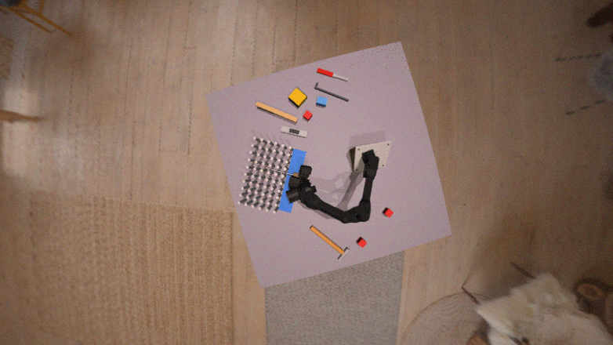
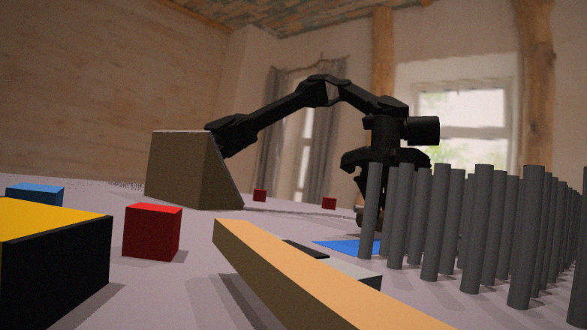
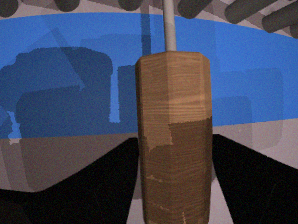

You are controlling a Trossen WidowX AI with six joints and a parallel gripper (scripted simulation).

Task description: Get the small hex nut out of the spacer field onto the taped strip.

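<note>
My gripper tip is 60 mm short of the blue taped strip, 30 mm above it and 10 mm to the right of it. Round my gripper tip: wooden-handled file 90 mm ahead, 60 mm to the right; hex nut 170 mm ahead, 120 mm to the right, 20 mm below; grey bar 270 mm to the right, 60 mm behind, 10 mm below.
</note>
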